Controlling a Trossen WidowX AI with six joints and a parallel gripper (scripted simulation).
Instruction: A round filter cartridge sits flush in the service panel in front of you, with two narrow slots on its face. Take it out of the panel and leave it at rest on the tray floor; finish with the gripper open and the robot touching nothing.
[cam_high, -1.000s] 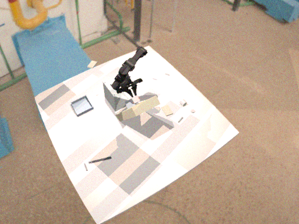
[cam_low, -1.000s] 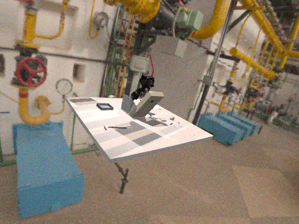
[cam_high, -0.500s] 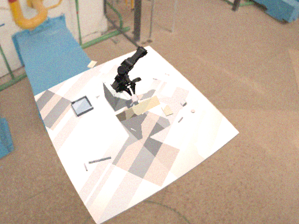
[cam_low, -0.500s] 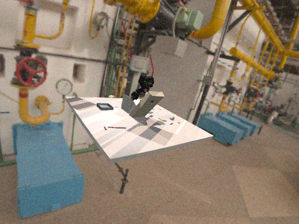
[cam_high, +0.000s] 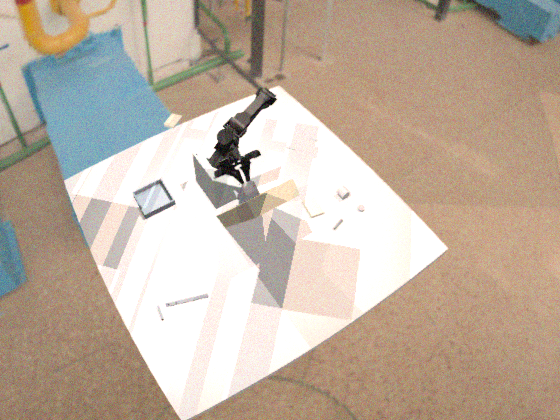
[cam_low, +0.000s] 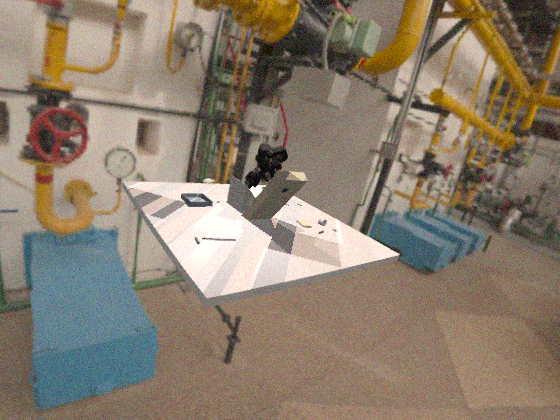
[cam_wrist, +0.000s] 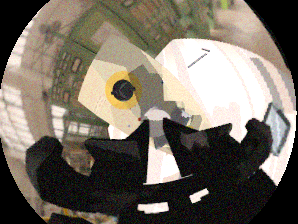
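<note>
Right now the round filter cartridge is 1 cm below my gripper tip and 1 cm ahead of it. The rest, counted from my gripper tip: dark-framed tray 31 cm behind, 30 cm to the right, 23 cm below.
</note>
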